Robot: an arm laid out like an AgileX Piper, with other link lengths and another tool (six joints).
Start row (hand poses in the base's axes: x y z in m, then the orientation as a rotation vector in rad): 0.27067 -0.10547 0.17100 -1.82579 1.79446 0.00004
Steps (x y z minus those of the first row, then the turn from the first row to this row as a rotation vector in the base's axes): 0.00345 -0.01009 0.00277 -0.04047 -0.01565 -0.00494; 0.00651 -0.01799 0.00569 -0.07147 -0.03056 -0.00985; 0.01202 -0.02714 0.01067 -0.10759 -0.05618 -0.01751; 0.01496 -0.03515 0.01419 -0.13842 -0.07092 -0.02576; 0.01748 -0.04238 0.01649 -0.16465 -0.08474 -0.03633; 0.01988 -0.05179 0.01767 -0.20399 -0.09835 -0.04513; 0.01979 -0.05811 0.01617 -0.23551 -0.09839 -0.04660
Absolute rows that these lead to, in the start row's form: 0.27412 -0.11556 0.17377 -1.84445 1.80038 -0.05268; 0.27718 -0.12346 0.17669 -1.85637 1.80343 -0.09643; 0.28269 -0.13261 0.18167 -1.86517 1.80229 -0.15584; 0.28563 -0.14062 0.18519 -1.87300 1.80744 -0.20103; 0.28815 -0.14785 0.18749 -1.87558 1.81376 -0.24216; 0.29055 -0.15726 0.18867 -1.88792 1.82146 -0.29515; 0.29046 -0.16358 0.18717 -1.90666 1.83024 -0.32625
